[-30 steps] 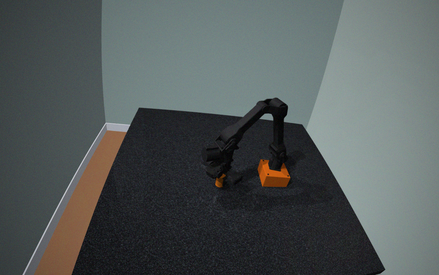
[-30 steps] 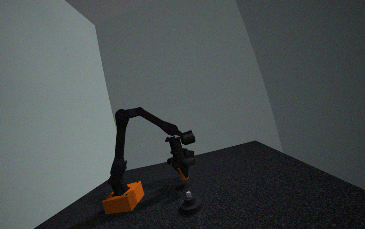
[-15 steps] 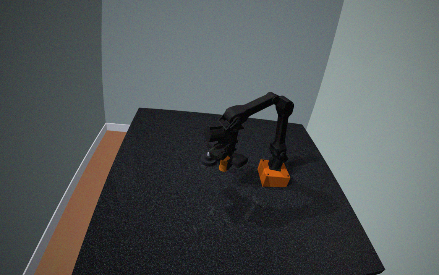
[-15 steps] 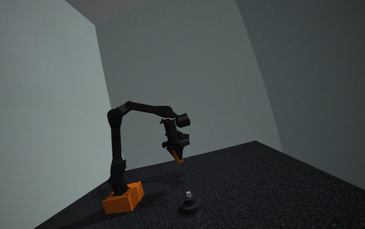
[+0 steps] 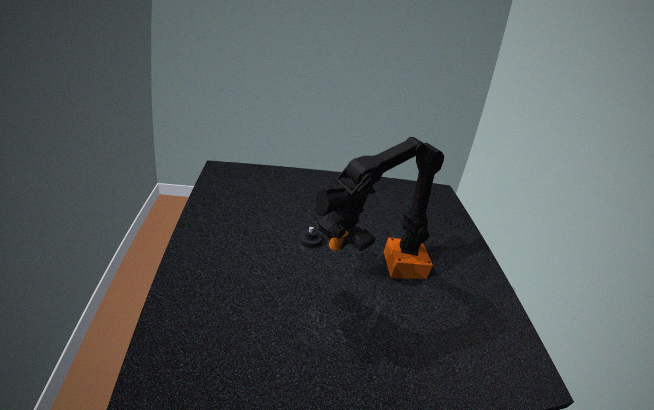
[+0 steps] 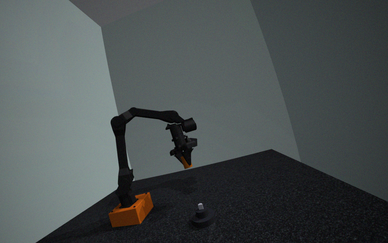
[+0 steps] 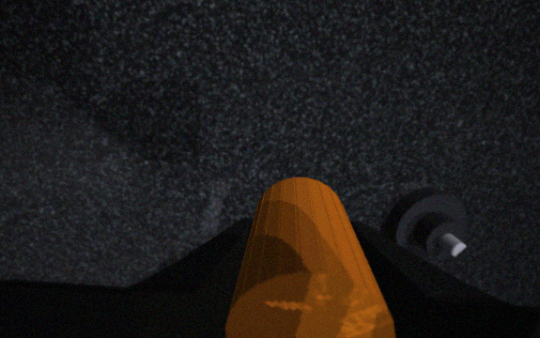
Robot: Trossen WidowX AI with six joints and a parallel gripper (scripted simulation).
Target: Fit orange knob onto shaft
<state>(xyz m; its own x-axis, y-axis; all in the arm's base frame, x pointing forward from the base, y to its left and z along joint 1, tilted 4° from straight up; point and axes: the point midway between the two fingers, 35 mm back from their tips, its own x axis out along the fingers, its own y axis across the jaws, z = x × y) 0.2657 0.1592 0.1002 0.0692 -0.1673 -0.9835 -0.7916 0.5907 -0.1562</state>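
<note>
My gripper tip is 3 cm below the orange knob. Also, from my gripper tip: dark round pedestal (19 cm to the right, 13 cm below, 9 cm ahead).
</note>
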